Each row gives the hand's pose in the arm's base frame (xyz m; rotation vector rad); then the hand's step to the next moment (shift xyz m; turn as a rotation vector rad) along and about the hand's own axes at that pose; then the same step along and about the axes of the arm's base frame.
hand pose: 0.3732 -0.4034 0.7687 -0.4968 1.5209 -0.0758
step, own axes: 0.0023 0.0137 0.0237 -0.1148 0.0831 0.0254
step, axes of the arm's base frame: 0.0195 0.0178 -0.0077 -0.0046 0.1216 0.0769
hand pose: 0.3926 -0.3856 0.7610 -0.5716 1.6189 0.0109
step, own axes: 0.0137 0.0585 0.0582 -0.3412 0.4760 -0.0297
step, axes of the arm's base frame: 0.0325 0.0658 -0.0402 -0.1955 0.5261 0.1699
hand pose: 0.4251 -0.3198 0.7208 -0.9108 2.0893 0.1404
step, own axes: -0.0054 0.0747 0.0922 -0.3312 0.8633 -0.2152
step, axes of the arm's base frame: 0.0136 0.0940 -0.0713 -0.5720 0.7303 0.2019
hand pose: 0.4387 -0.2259 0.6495 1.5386 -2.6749 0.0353
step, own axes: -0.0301 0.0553 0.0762 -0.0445 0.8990 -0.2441
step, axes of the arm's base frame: -0.0355 0.0502 -0.0774 -0.7457 0.5022 0.2481
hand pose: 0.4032 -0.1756 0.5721 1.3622 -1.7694 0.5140
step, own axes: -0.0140 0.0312 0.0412 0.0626 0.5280 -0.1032
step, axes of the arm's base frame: -0.0428 -0.0116 -0.0300 -0.4589 0.2128 0.1937
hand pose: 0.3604 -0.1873 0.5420 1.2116 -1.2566 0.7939
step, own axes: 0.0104 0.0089 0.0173 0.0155 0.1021 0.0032
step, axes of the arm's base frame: -0.0110 -0.0162 0.0102 -0.0942 0.0184 0.0382
